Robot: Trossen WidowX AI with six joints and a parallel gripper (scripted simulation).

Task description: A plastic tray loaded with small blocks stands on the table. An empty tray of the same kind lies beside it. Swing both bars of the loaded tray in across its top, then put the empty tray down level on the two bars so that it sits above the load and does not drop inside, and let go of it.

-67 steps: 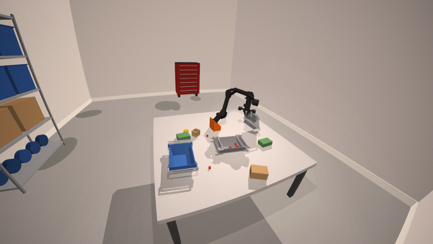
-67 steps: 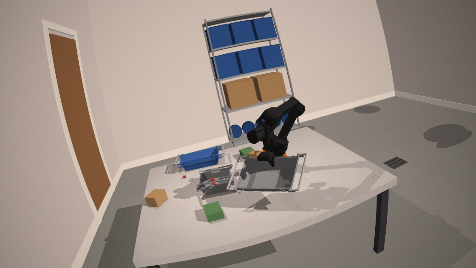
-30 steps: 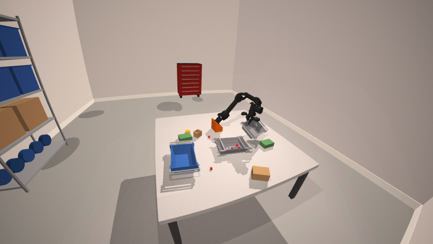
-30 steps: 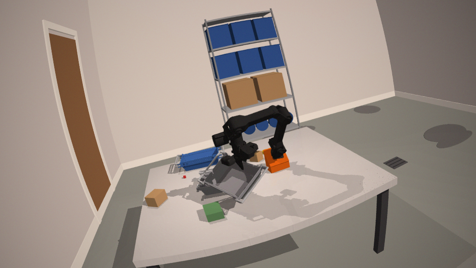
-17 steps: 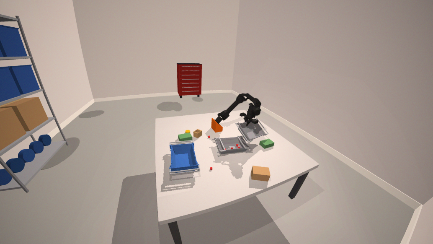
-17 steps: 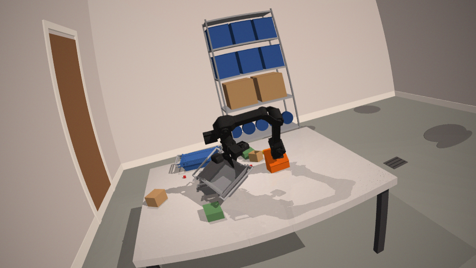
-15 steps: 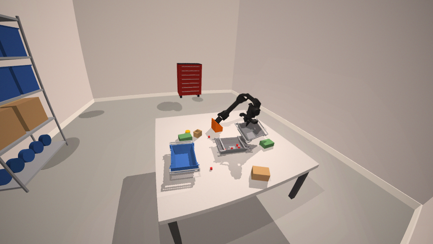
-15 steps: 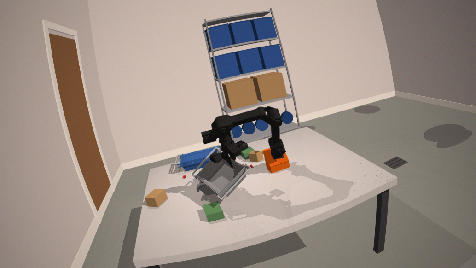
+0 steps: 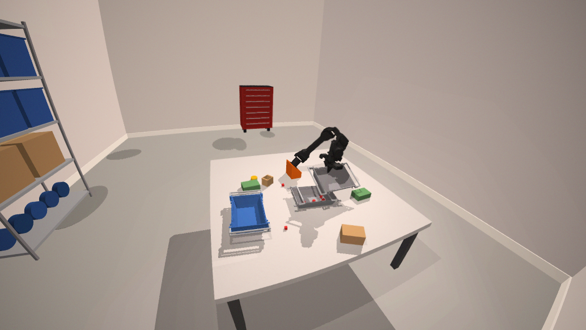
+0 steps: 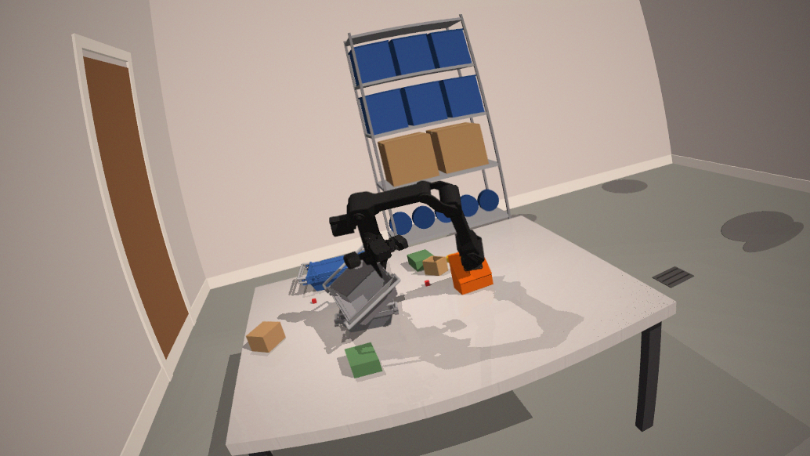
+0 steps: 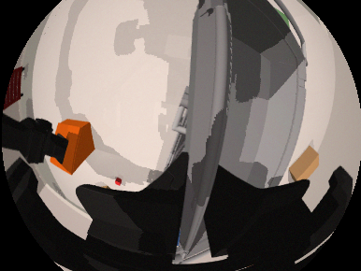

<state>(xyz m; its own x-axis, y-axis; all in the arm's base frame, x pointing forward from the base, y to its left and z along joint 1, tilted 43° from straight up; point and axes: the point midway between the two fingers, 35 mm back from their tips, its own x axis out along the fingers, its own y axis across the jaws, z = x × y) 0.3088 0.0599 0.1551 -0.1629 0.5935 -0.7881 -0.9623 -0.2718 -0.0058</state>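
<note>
The grey plastic tray lies 8 cm ahead of my gripper tip and 2 cm to the left of it. The rest, counted from my gripper tip: red cube (28 cm ahead, 36 cm to the right, 15 cm below).
</note>
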